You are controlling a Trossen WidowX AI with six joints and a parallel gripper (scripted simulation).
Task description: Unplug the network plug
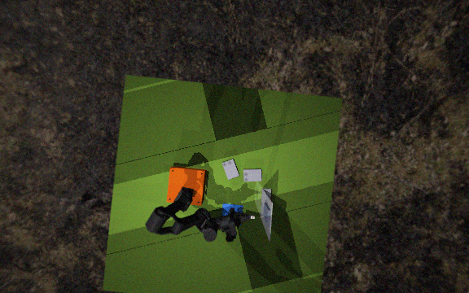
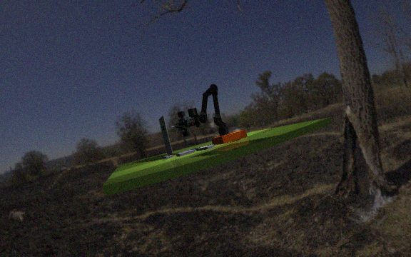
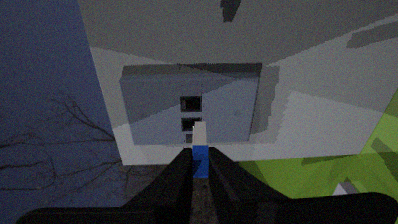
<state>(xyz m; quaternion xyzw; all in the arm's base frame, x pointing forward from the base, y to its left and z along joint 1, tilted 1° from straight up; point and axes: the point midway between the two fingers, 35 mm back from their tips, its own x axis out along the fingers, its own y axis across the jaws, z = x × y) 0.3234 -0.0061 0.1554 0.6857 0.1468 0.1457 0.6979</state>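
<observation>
Now: the blue marked square 80 mm behind my gripper tip, 80 mm to the right of it and 200 mm below it. Also, from my gripper tip: network plug: 10 mm ahead; then panel: 90 mm ahead, 30 mm to the left, 70 mm below.
</observation>
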